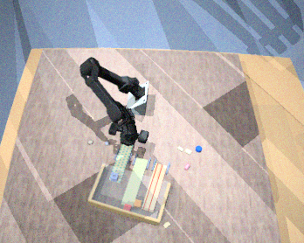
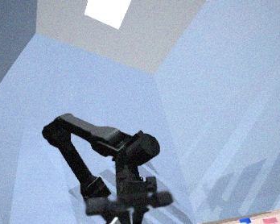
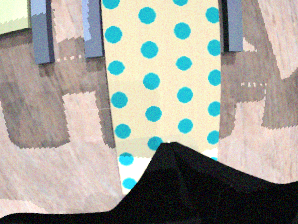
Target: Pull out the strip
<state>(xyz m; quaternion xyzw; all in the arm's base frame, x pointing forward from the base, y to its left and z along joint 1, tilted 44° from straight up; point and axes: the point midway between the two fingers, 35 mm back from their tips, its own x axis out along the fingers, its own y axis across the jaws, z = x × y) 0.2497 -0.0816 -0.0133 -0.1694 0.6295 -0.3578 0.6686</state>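
My gripper tip is 9 cm short of the dotted strip and 3 cm to the left of it. From my gripper tip the other things lie so: grey piece (19 cm to the right, 1 cm ahead); then red bit (29 cm to the left, 13 cm ahead); then white block (20 cm ahead, 6 cm to the right, 2 cm above).
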